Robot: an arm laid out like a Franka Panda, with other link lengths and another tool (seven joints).
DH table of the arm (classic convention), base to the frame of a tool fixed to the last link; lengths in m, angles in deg. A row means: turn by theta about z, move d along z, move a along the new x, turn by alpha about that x. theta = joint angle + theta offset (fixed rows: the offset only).
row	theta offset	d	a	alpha
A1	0	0.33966	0	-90
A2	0	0	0	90
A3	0	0.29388	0.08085	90
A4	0	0	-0.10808	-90
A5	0	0.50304	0	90
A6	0	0	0.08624	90
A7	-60.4	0.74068	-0.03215	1
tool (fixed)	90	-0.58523	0	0
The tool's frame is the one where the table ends.
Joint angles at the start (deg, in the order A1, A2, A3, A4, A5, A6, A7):
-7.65, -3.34, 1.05, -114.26, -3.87, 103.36, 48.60
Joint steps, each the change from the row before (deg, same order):
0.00, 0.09, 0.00, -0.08, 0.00, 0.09, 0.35
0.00, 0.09, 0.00, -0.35, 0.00, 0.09, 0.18
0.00, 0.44, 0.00, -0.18, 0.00, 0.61, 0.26
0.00, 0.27, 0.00, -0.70, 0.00, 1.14, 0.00
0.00, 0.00, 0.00, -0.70, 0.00, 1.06, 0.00
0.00, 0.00, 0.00, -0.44, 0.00, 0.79, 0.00
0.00, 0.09, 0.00, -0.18, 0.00, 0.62, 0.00
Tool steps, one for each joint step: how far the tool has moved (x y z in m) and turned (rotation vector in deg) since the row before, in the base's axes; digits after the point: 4 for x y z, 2 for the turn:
-0.0001, 0.0002, -0.0017, -0.04, 0.06, -0.34
-0.0012, 0.0002, -0.0042, 0.02, 0.34, -0.17
0.0013, 0.0000, -0.0060, -0.01, 0.00, -0.22
0.0003, 0.0001, -0.0088, 0.02, -0.17, 0.07
-0.0002, 0.0001, -0.0060, -0.01, -0.36, 0.07
0.0002, 0.0001, -0.0037, -0.02, -0.35, 0.05
0.0009, 0.0000, -0.0023, -0.02, -0.35, 0.04

